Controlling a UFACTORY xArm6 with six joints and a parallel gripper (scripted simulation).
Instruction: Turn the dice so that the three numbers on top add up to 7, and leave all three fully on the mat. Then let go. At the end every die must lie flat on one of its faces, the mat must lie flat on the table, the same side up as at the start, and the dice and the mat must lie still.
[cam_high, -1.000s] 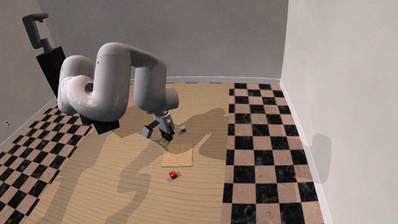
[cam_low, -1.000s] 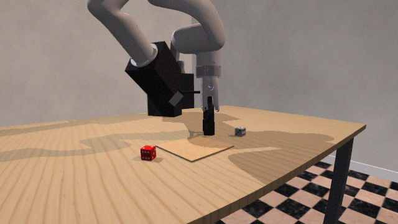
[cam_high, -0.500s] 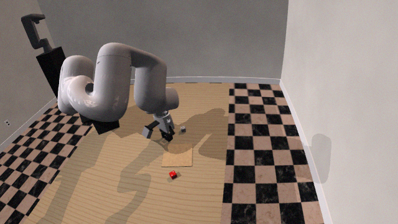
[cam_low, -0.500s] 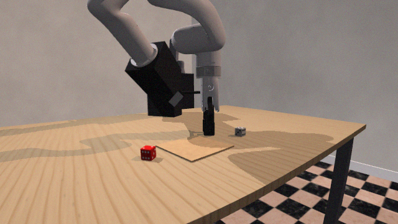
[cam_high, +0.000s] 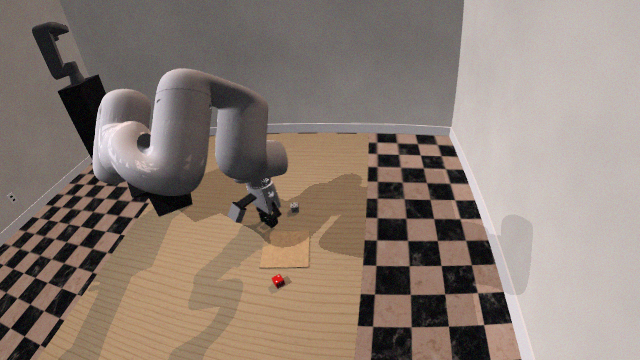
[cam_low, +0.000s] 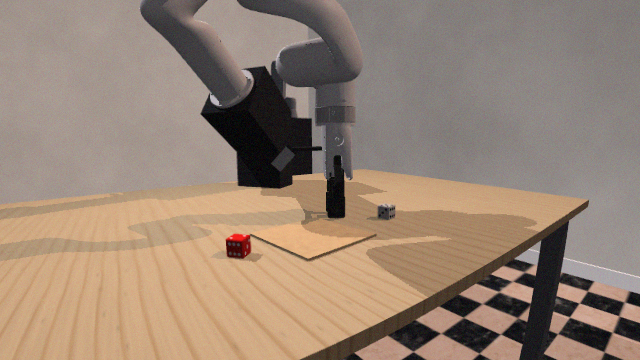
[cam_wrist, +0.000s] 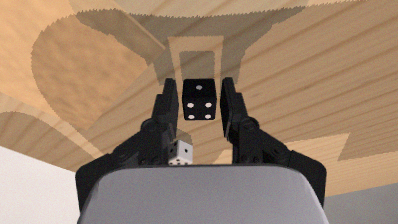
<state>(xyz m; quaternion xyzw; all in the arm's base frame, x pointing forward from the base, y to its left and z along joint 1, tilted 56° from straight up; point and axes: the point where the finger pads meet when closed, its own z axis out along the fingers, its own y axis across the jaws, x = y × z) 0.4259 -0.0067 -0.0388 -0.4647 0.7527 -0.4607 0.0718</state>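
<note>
Right now my hand is 1 cm above the black die. From my hand the other things lie so: white die 8 cm ahead, 5 cm to the left, 1 cm below; tan mat 11 cm to the right, 6 cm ahead, 2 cm below; red die 24 cm to the right, 5 cm ahead, 1 cm below.
</note>
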